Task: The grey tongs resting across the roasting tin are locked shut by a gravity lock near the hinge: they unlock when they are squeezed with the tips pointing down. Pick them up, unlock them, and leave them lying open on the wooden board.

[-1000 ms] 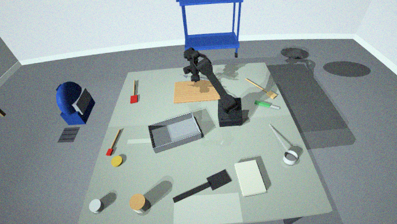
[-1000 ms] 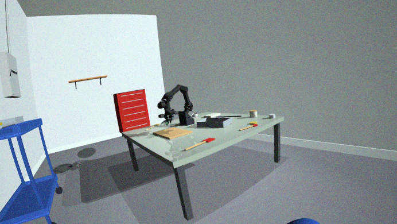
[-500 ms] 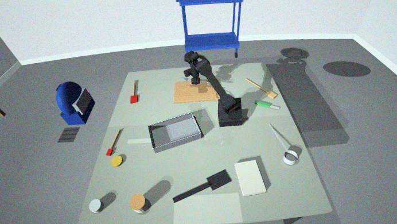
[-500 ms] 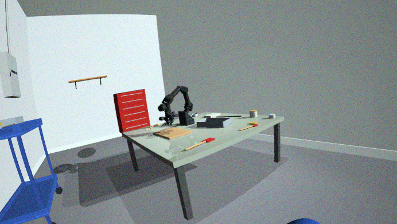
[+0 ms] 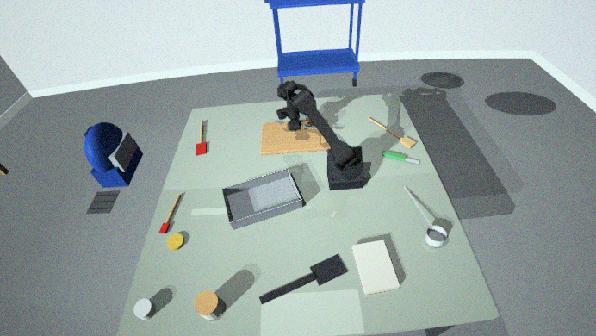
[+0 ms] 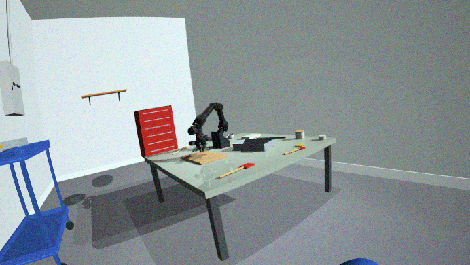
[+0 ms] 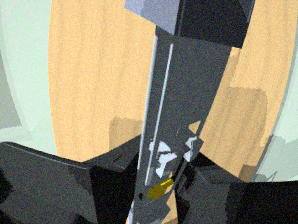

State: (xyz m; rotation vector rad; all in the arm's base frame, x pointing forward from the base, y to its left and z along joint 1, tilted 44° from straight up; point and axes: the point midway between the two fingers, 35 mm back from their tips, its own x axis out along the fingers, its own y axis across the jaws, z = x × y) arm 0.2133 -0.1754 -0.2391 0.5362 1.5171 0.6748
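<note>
Right now my gripper tip is 40 mm below the yellow lock piece and 10 mm past it. Also, from my gripper tip: wooden board 40 mm below; then roasting tin 420 mm to the left, 140 mm ahead, 20 mm below; then black spatula 760 mm to the left, 60 mm behind, 50 mm below.
</note>
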